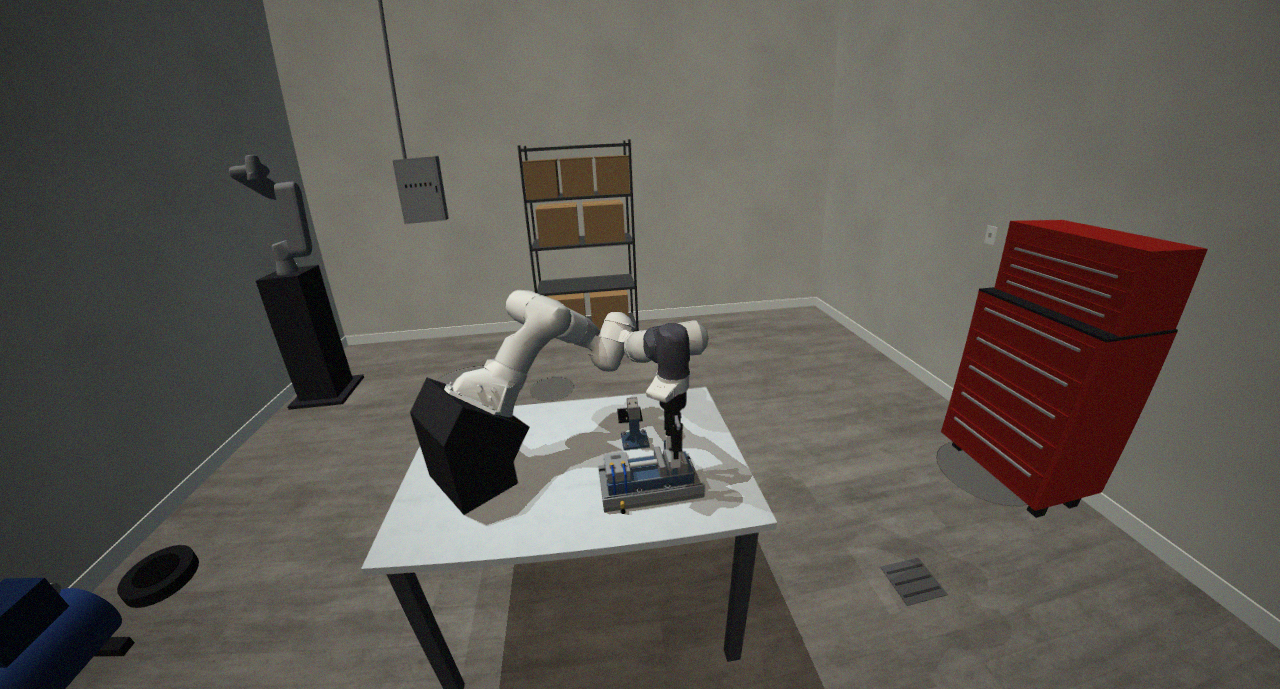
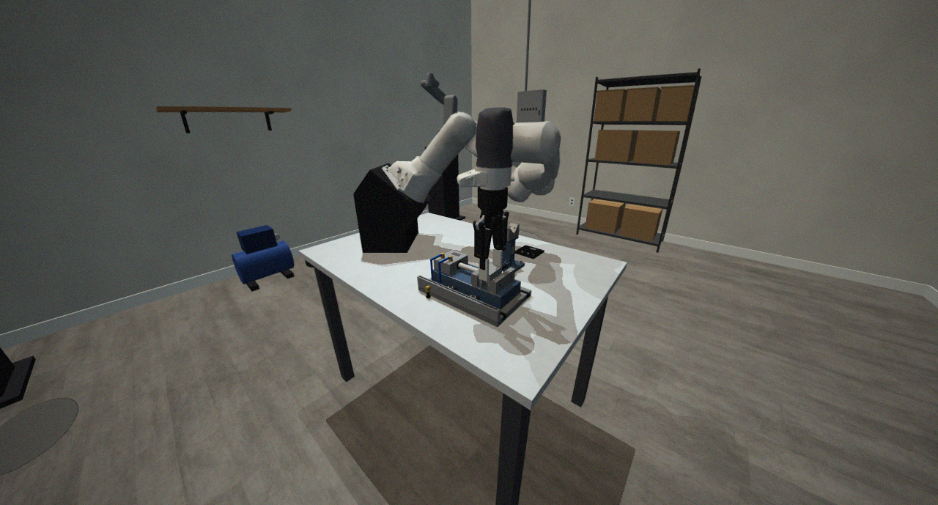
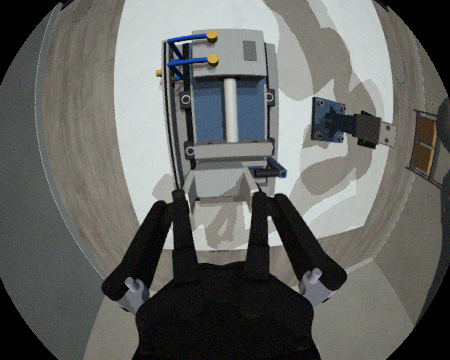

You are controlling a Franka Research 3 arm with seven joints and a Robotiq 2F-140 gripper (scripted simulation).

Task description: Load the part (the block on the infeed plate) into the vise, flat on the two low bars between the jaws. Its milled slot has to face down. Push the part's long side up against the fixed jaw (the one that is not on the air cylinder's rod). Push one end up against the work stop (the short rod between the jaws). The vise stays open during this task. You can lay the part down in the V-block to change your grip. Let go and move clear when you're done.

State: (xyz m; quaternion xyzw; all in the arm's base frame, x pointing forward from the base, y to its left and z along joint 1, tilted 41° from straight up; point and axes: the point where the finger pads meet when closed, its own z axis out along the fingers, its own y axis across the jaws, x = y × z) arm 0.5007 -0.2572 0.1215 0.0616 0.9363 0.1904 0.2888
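The part is 3 cm below my hand. Round my hand: black infeed plate: 7 cm behind, 40 cm to the left, 12 cm below.
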